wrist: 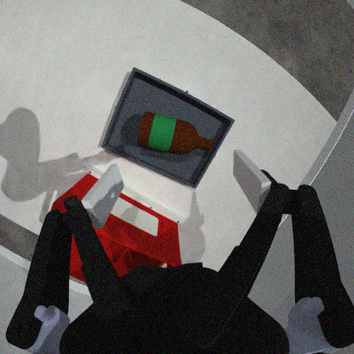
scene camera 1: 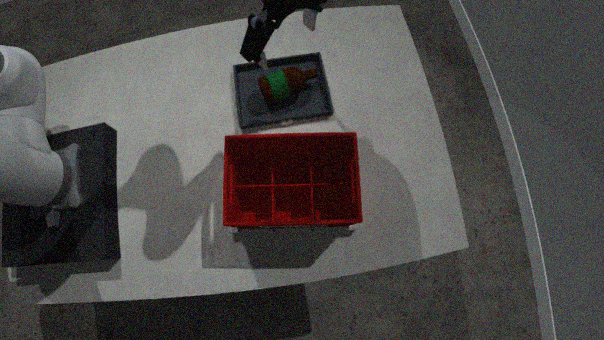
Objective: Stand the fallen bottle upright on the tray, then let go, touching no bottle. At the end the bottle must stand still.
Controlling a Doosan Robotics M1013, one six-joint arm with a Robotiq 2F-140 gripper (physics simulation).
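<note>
A brown bottle with a green label lies on its side inside the dark grey tray. Its neck points to the right in both views, towards the tray's right rim. My gripper is wide open, with nothing between its fingers. It is above the table by the tray; in the scene view one fingertip overlaps the tray's back rim near the bottle's base. In the wrist view the bottle shows beyond the fingertips, apart from both. The exact height of the fingers above the tray is hard to tell.
A red crate with inner dividers stands in front of the tray, close to it. A black block under the white robot arm is at the left of the pale table.
</note>
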